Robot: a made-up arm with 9 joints. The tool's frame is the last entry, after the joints. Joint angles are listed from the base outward.
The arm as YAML. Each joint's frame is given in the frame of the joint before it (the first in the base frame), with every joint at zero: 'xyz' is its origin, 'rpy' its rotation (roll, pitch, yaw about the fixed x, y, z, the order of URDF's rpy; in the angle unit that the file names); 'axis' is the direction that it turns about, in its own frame. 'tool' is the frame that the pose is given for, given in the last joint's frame.
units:
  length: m
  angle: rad
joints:
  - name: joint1
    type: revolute
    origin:
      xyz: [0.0, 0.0, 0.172]
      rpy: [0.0, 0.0, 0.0]
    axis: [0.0, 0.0, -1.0]
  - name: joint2
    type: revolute
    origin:
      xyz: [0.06, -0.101, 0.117]
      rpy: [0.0, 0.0, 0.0]
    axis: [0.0, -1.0, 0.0]
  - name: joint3
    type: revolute
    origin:
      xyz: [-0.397, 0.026, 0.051]
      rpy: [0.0, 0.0, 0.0]
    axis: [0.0, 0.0, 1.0]
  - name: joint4
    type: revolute
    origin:
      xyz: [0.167, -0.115, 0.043]
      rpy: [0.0, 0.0, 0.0]
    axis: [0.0, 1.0, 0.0]
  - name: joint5
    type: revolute
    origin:
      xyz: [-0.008, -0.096, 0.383]
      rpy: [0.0, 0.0, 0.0]
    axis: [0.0, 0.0, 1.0]
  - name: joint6
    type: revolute
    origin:
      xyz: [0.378, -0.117, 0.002]
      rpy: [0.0, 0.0, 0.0]
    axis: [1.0, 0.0, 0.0]
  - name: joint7
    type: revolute
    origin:
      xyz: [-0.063, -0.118, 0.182]
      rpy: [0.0, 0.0, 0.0]
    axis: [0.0, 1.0, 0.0]
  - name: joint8
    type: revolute
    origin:
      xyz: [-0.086, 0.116, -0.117]
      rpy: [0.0, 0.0, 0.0]
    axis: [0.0, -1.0, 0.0]
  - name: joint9
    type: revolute
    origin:
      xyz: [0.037, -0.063, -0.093]
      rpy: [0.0, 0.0, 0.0]
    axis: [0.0, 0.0, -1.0]
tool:
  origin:
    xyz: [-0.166, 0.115, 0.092]
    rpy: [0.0, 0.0, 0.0]
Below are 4 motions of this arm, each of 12 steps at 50 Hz.
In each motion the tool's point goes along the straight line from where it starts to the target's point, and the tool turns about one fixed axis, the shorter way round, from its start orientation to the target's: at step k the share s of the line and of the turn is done. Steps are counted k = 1, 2, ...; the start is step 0. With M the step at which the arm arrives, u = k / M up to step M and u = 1 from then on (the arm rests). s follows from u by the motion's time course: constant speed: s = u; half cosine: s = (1 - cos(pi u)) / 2; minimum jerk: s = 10 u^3 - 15 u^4 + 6 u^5.
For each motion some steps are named. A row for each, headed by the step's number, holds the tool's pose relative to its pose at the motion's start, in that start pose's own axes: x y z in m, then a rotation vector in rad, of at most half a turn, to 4 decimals.
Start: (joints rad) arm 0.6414 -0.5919 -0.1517 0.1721 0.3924 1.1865 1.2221 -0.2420 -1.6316
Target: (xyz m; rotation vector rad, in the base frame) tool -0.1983 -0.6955 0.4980 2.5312 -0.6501 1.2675
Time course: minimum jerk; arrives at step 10
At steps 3, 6, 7, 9, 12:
3: -0.0009 -0.0102 0.0021 -0.0093 0.0106 0.0312
6: -0.0039 -0.0426 0.0087 -0.0389 0.0445 0.1307
7: -0.0048 -0.0522 0.0107 -0.0477 0.0546 0.1602
9: -0.0056 -0.0619 0.0127 -0.0565 0.0647 0.1898
12: -0.0057 -0.0624 0.0128 -0.0570 0.0652 0.1914

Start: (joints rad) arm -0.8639 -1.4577 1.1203 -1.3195 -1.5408 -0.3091 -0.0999 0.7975 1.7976
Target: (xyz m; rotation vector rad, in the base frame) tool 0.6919 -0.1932 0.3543 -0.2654 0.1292 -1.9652
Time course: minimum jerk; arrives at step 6
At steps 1, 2, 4, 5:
1: -0.0002 0.0000 -0.0003 -0.0008 0.0009 0.0010
2: -0.0009 0.0000 -0.0015 -0.0045 0.0051 0.0057
4: -0.0034 0.0001 -0.0056 -0.0170 0.0192 0.0215
5: -0.0041 0.0001 -0.0068 -0.0207 0.0234 0.0262

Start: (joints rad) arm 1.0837 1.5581 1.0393 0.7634 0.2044 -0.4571 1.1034 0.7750 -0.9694
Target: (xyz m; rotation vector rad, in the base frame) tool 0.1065 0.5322 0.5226 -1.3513 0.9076 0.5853
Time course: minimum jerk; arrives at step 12
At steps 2, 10, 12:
2: 0.0016 -0.0016 -0.0007 -0.0110 -0.0090 0.0064
10: 0.0433 -0.0444 -0.0184 -0.2976 -0.2439 0.1749
12: 0.0449 -0.0460 -0.0191 -0.3086 -0.2529 0.1813

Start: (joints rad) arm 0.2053 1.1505 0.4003 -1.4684 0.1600 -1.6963 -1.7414 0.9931 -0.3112
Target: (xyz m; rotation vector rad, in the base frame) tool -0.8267 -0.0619 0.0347 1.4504 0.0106 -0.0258
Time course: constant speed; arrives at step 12
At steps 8, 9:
8: 0.0229 -0.0663 -0.0563 0.0177 -0.0808 0.1372
9: 0.0258 -0.0745 -0.0633 0.0200 -0.0909 0.1543

